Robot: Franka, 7 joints.
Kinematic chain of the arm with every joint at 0, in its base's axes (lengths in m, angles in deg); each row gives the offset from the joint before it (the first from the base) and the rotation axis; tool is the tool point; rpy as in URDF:
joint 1: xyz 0 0 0.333 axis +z
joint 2: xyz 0 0 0 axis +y
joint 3: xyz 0 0 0.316 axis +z
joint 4: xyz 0.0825 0 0 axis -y
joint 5: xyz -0.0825 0 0.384 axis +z
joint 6: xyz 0 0 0 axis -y
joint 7: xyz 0.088 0 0 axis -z
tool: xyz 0 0 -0.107 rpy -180 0 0
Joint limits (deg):
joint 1: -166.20..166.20
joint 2: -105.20..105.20
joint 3: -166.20..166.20
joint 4: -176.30..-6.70
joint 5: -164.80..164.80
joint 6: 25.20..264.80
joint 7: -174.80..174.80
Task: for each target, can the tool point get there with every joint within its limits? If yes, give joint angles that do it. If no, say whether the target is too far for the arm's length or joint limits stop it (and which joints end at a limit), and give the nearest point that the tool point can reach.
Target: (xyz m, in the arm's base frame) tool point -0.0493 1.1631 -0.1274
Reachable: no: too far | nearest point -0.0338 0.7971 0.0175 | short by 0.394 m
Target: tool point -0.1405 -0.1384 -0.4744
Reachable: no: joint limits stop it (at a limit: joint 2) | nearest point -0.1518 -0.1495 -0.3561 | short by 0.119 m
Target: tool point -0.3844 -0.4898 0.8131
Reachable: yes | joints 45.84 -72.13 -5.27 -51.66 17.35 220.00 -128.61
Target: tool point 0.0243 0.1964 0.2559
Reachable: yes | joints 119.11 0.55 -62.54 -163.16 40.17 58.16 49.57
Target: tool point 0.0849 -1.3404 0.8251
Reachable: no: too far | nearest point 0.0509 -0.8039 0.6281 | short by 0.573 m
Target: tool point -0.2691 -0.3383 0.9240
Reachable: yes | joints 98.83 -35.63 91.30 -35.71 -56.13 60.52 64.64
